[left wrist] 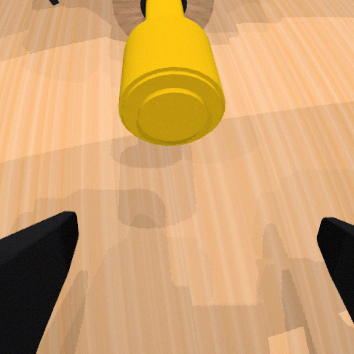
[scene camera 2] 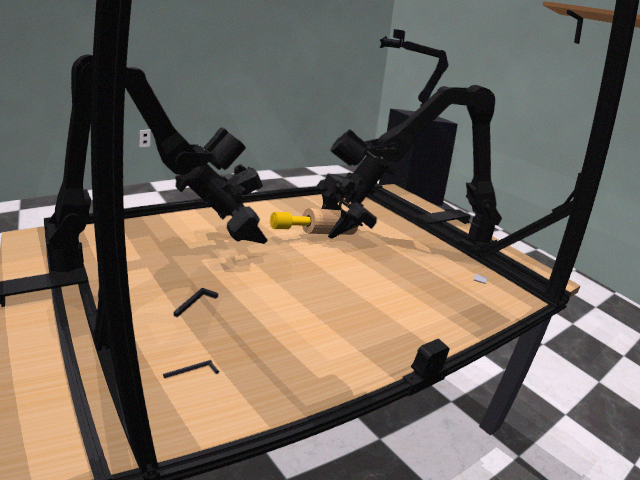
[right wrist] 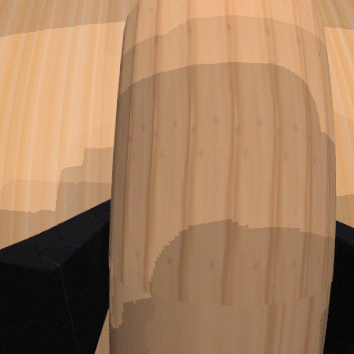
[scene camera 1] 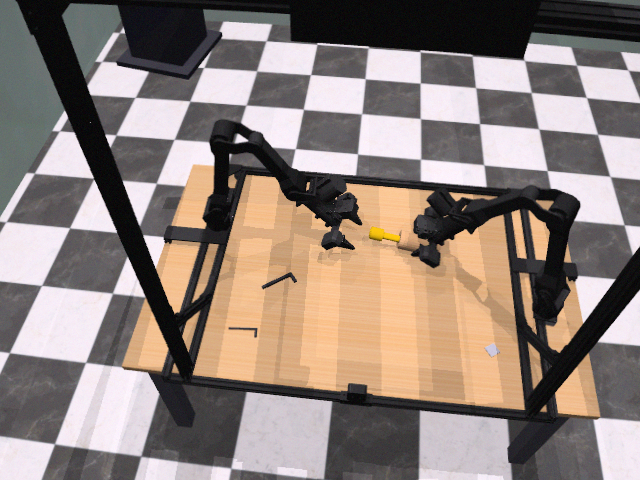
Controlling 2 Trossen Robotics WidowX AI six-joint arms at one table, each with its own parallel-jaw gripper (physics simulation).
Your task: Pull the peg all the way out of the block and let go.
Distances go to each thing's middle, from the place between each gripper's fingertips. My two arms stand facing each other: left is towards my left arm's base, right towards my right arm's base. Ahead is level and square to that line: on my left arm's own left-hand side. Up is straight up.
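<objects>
The round wooden block (scene camera 2: pixel 322 220) is 3 cm ahead of my left hand and 18 cm to the right of it. Then there's the yellow peg (left wrist: pixel 170 93): my left gripper is 2 cm below it, 9 cm to the left of it and 2 cm short of it. Going by their middles, the yellow peg is the nearest to my left gripper of the things named here.
The round wooden block is 20 mm above my right hand and 20 mm to the right of it, while the yellow peg is 70 mm to the left of that same right hand, 40 mm above it and 10 mm behind it. Going by its middle, the round wooden block is nearer to my right hand than to my left gripper.
</objects>
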